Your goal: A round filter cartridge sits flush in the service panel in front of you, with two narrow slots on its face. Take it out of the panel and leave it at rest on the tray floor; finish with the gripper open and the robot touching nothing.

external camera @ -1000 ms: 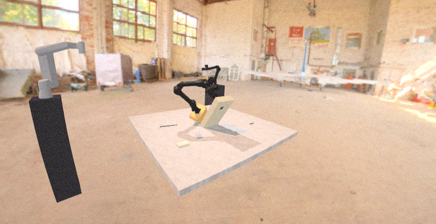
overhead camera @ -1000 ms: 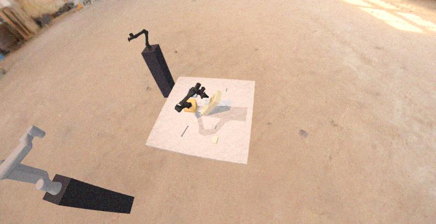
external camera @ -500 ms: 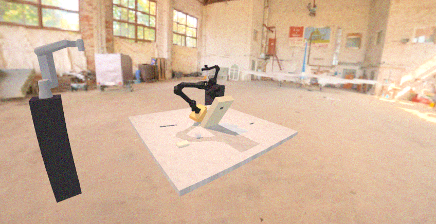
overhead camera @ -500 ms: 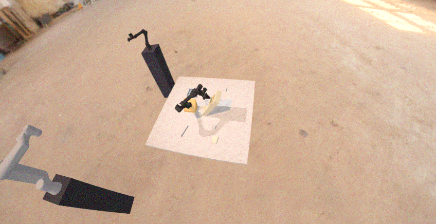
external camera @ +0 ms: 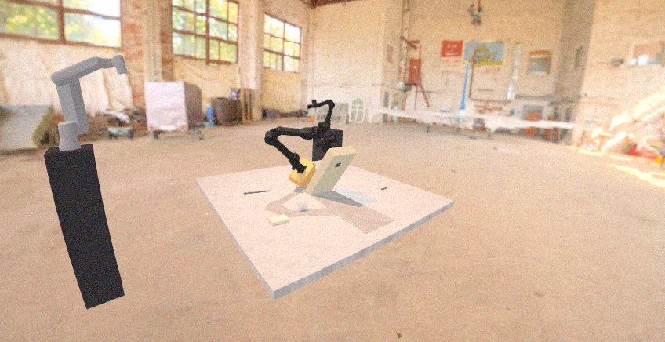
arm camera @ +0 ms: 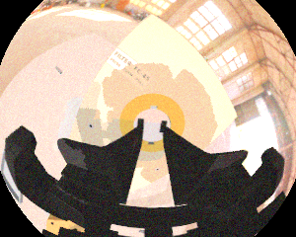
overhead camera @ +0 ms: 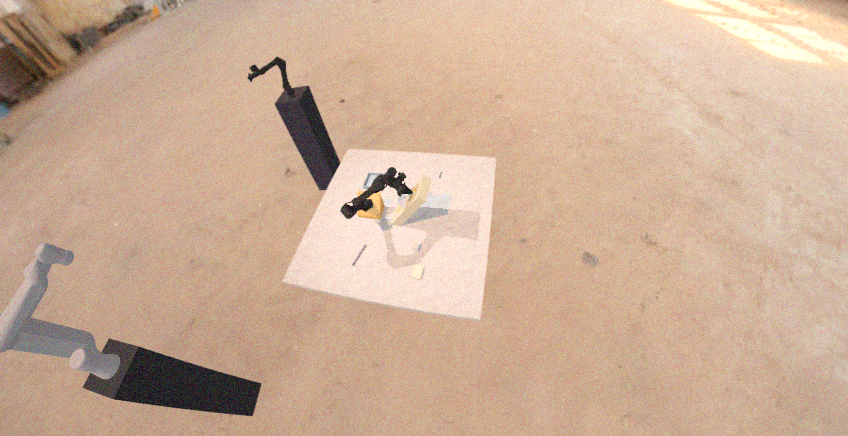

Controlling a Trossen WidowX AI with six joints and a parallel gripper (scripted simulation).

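My gripper tip is 20 mm short of the round filter cartridge and 20 mm above it. From my gripper tip the other things lie so: blue-rimmed tray 370 mm behind, 330 mm to the left, 250 mm below; pale yellow service panel 90 mm below, 30 mm behind; small cream block 420 mm to the right, 250 mm below, 40 mm ahead.
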